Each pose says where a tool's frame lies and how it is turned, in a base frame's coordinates. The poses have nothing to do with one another.
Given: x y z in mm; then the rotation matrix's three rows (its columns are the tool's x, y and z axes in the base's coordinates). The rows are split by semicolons.
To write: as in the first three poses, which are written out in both.
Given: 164 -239 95; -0.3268 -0.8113 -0.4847; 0.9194 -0.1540 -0.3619; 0.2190 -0.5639 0.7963
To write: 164 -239 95 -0.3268 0.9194 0.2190 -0.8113 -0.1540 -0.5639
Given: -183 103 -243; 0.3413 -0.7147 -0.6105; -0.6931 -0.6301 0.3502; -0.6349 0.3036 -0.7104
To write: -183 103 -243 0.3413 -0.6931 -0.6349 -0.7147 -0.6301 0.3036
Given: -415 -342 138; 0.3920 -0.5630 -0.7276; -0.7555 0.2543 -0.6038; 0.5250 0.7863 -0.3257
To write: -415 -342 138 0.3920 -0.7555 0.5250 -0.5630 0.2543 0.7863
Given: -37 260 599; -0.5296 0.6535 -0.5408; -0.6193 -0.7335 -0.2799; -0.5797 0.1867 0.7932
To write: -37 260 599 -0.5296 -0.6193 -0.5797 0.6535 -0.7335 0.1867
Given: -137 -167 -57; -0.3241 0.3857 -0.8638; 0.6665 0.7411 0.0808; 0.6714 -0.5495 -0.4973
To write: -137 -167 -57 -0.3241 0.6665 0.6714 0.3857 0.7411 -0.5495
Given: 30 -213 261; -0.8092 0.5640 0.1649; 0.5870 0.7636 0.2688; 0.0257 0.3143 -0.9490
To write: 30 -213 261 -0.8092 0.5870 0.0257 0.5640 0.7636 0.3143
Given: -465 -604 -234; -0.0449 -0.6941 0.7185; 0.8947 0.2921 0.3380; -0.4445 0.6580 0.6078
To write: -465 -604 -234 -0.0449 0.8947 -0.4445 -0.6941 0.2921 0.6580
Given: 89 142 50; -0.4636 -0.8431 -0.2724; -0.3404 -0.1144 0.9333; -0.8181 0.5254 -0.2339
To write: 89 142 50 -0.4636 -0.3404 -0.8181 -0.8431 -0.1144 0.5254
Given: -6 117 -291; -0.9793 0.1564 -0.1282; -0.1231 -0.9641 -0.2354; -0.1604 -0.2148 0.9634
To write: -6 117 -291 -0.9793 -0.1231 -0.1604 0.1564 -0.9641 -0.2148
